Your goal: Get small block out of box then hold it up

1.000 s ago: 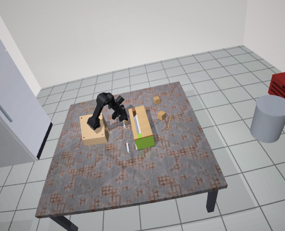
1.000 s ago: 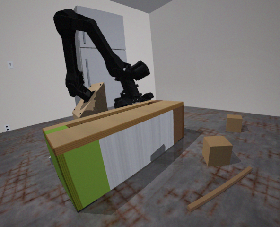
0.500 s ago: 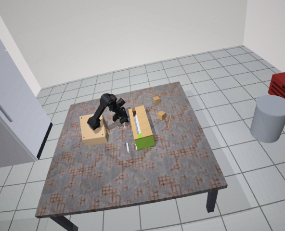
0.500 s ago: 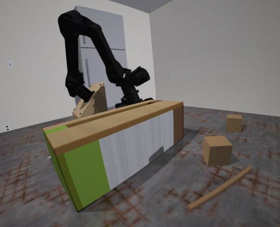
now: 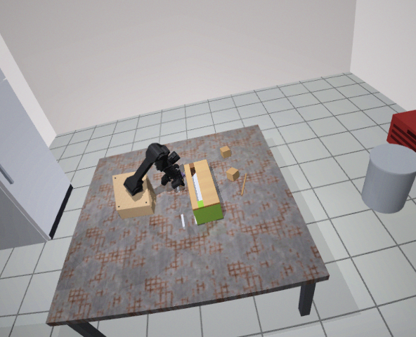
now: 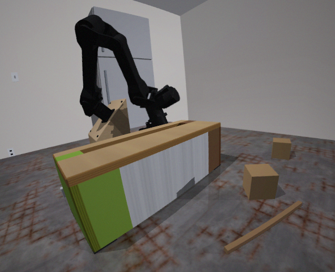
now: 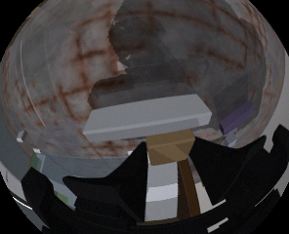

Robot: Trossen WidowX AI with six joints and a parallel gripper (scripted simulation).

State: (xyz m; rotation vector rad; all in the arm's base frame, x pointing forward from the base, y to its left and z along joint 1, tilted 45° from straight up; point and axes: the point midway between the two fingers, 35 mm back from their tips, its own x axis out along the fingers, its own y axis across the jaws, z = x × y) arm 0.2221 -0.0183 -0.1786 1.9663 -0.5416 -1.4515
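Now: the purple piece 10 cm to the left of my gripper tip and 1 cm behind it. From my gripper tip the other things lie so: tan block 2 cm behind, 1 cm above; then thin wooden stick 36 cm ahead, 13 cm to the right, 1 cm below; then wooden box 16 cm to the right, 7 cm ahead, 5 cm above.
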